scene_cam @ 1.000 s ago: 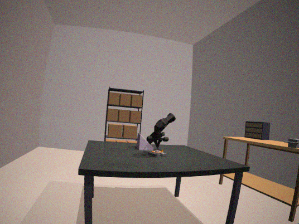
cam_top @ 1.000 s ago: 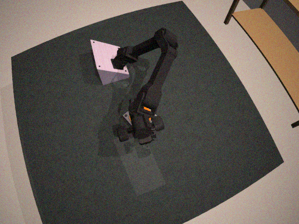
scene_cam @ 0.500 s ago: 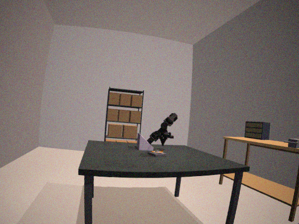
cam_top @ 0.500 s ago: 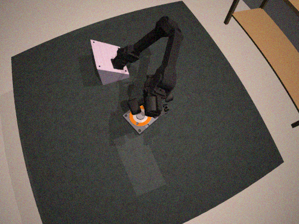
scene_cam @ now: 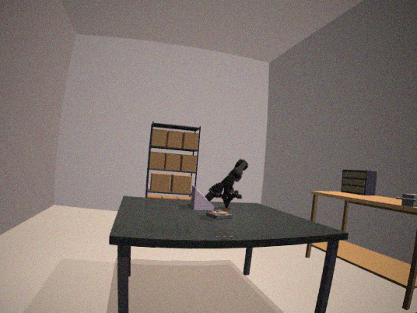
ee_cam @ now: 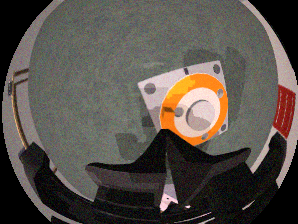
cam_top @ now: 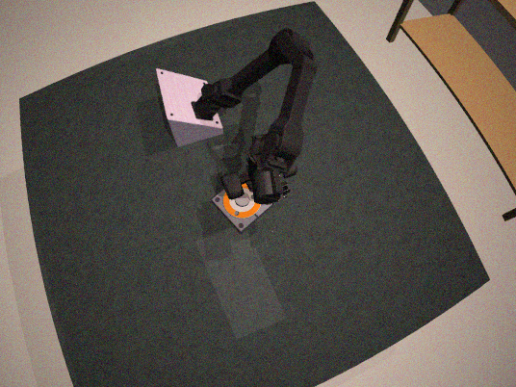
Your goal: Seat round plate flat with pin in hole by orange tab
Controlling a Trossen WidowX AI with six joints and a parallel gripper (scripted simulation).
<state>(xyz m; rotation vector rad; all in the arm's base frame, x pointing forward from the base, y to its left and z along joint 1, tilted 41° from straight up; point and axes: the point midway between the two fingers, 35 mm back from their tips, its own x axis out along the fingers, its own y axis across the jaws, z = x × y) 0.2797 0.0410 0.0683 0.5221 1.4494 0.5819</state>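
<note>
Now: the square grey base 10 mm ahead of my gripper tip, 50 mm to the right of it and 30 mm below it.
</note>
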